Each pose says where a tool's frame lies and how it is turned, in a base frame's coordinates. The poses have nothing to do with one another.
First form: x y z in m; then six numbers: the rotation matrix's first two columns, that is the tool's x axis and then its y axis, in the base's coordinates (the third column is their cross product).
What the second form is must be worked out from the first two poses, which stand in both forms.
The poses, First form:
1: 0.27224, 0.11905, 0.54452, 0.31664, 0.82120, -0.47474, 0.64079, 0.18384, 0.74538
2: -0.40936, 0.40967, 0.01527, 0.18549, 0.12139, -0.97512, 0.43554, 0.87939, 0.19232
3: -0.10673, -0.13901, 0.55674, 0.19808, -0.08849, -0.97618, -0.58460, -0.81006, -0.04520
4: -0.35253, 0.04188, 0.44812, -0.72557, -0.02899, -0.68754, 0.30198, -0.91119, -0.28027
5: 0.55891, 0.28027, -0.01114, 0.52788, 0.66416, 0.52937, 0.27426, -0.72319, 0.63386
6: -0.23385, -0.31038, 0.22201, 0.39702, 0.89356, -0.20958, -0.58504, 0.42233, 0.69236
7: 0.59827, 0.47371, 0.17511, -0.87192, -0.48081, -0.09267, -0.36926, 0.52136, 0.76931
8: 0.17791, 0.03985, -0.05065, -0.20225, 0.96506, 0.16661, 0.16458, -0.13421, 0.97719
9: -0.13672, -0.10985, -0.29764, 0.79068, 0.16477, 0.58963, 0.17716, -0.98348, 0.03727
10: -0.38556, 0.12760, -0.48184, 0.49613, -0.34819, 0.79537, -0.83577, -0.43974, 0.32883
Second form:
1:
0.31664, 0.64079, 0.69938, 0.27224
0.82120, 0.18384, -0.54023, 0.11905
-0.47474, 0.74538, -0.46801, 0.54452
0, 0, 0, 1

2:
0.18549, 0.43554, 0.88086, -0.40936
0.12139, 0.87939, -0.46038, 0.40967
-0.97512, 0.19232, 0.11025, 0.01527
0, 0, 0, 1

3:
0.19808, -0.58460, -0.78676, -0.10673
-0.08849, -0.81006, 0.57963, -0.13901
-0.97618, -0.04520, -0.21219, 0.55674
0, 0, 0, 1

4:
-0.72557, 0.30198, -0.61835, -0.35253
-0.02899, -0.91119, -0.41098, 0.04188
-0.68754, -0.28027, 0.66989, 0.44812
0, 0, 0, 1

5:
0.52788, 0.27426, 0.80382, 0.55891
0.66416, -0.72319, -0.18942, 0.28027
0.52937, 0.63386, -0.56391, -0.01114
0, 0, 0, 1

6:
0.39702, -0.58504, 0.70718, -0.23385
0.89356, 0.42233, -0.15227, -0.31038
-0.20958, 0.69236, 0.69044, 0.22201
0, 0, 0, 1

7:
-0.87192, -0.36926, -0.32158, 0.59827
-0.48081, 0.52136, 0.70500, 0.47371
-0.09267, 0.76931, -0.63213, 0.17511
0, 0, 0, 1

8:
-0.20225, 0.16458, 0.96541, 0.17791
0.96506, -0.13421, 0.22506, 0.03985
0.16661, 0.97719, -0.13169, -0.05065
0, 0, 0, 1

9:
0.79068, 0.17716, 0.58603, -0.13672
0.16477, -0.98348, 0.07499, -0.10985
0.58963, 0.03727, -0.80681, -0.29764
0, 0, 0, 1

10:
0.49613, -0.83577, 0.23526, -0.38556
-0.34819, -0.43974, -0.82789, 0.12760
0.79537, 0.32883, -0.50917, -0.48184
0, 0, 0, 1

